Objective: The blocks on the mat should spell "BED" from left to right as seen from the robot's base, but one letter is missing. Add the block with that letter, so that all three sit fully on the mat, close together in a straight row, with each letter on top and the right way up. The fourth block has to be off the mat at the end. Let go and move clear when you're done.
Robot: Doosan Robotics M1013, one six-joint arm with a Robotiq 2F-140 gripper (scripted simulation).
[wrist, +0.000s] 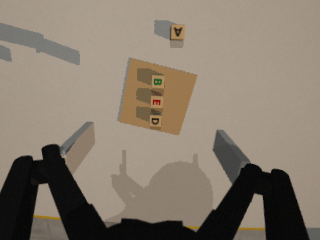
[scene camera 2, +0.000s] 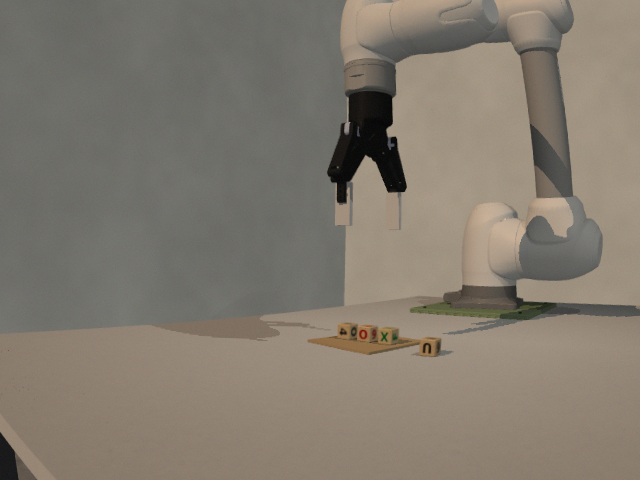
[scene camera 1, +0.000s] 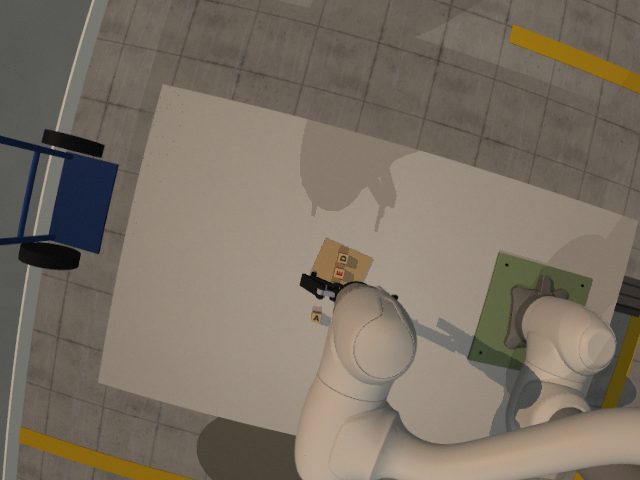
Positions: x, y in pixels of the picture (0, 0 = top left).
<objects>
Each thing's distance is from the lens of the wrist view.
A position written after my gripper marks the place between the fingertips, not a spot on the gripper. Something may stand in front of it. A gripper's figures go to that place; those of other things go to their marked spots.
my gripper [wrist: 155, 136]: 20 cm
tan mat [wrist: 178, 85]: 38 cm
</objects>
